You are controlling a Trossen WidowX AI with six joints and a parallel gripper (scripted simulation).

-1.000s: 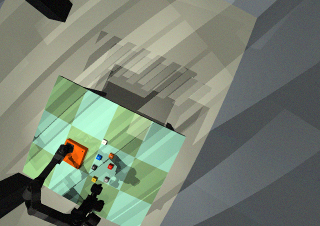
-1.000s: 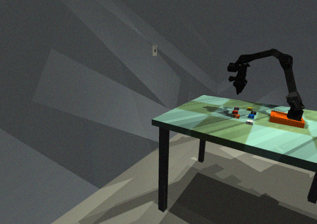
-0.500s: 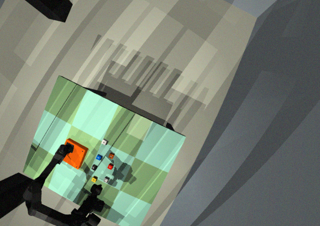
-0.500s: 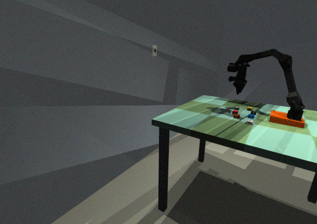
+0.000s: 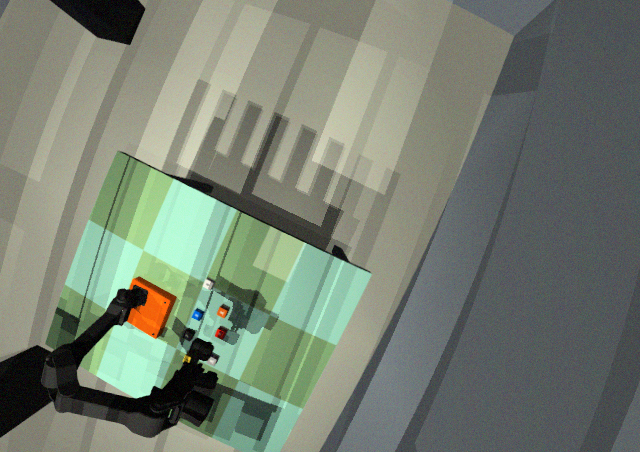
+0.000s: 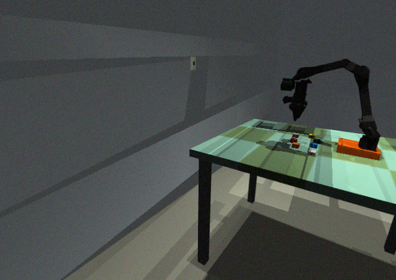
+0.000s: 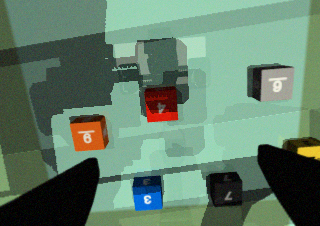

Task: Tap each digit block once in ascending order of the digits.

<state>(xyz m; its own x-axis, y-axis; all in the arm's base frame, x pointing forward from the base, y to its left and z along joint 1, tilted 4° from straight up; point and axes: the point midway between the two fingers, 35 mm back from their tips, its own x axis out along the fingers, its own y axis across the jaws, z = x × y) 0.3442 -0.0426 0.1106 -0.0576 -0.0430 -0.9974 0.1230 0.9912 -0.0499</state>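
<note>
Right now the white block is 170 mm to the left of my gripper tip, 120 mm below it and 100 mm behind it. The rest, counted from my gripper tip: red block (120 mm below, 10 mm to the left); then grey block (120 mm below, 110 mm to the right); then orange block (120 mm below, 90 mm to the left, 20 mm behind).
</note>
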